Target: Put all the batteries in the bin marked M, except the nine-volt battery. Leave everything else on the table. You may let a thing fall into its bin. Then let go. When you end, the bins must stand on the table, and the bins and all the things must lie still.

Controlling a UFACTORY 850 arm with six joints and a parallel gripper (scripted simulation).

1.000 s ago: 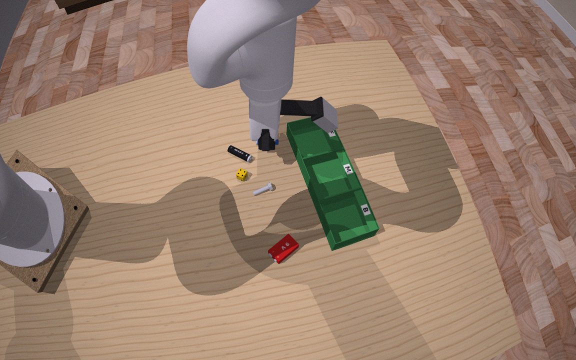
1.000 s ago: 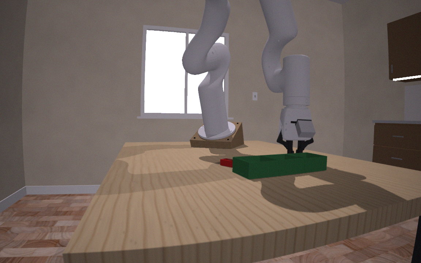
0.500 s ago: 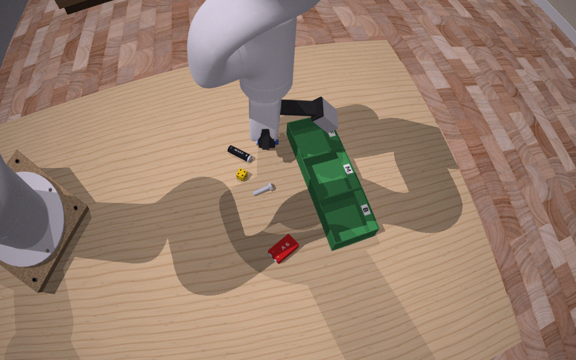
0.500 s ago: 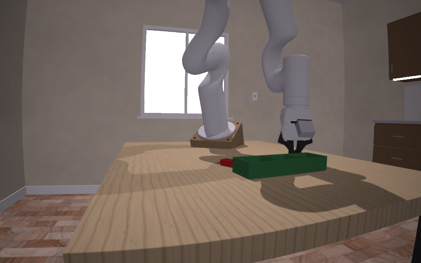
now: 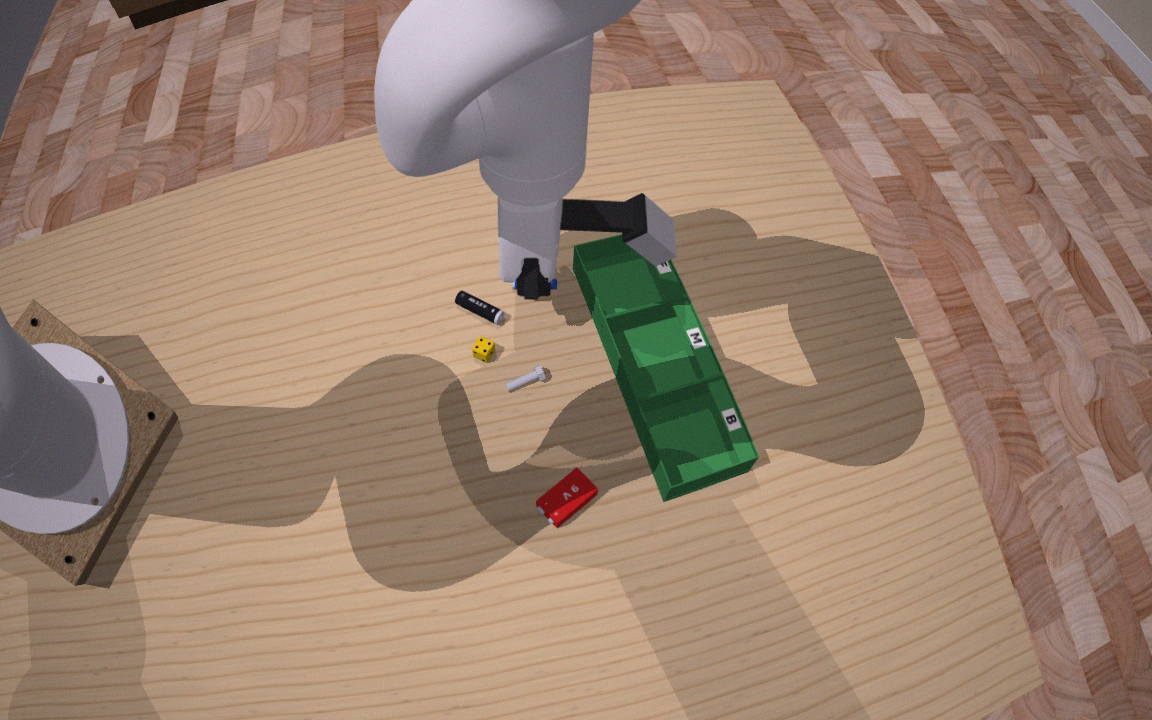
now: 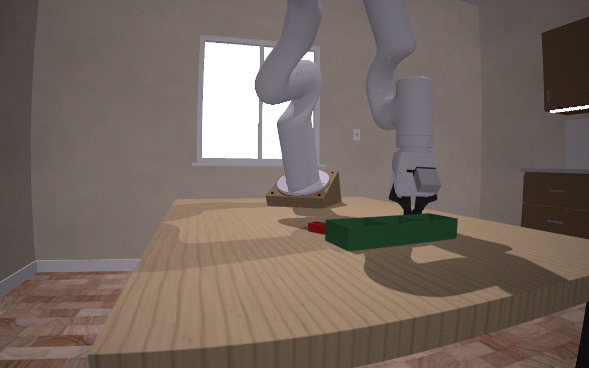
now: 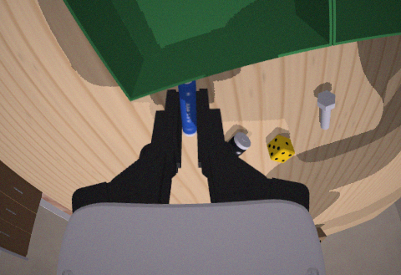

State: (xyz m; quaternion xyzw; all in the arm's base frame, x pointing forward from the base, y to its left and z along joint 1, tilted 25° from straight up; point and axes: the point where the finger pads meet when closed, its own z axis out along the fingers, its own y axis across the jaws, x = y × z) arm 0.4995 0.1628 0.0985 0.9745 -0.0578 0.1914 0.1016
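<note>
My hand is 100 mm short of the green three-part bin and 100 mm to the left of it. Round my hand: yellow die: 60 mm behind, 70 mm to the right, 10 mm below; then black battery: 60 mm behind, 20 mm to the right, 20 mm below; then blue battery: 20 mm below.
</note>
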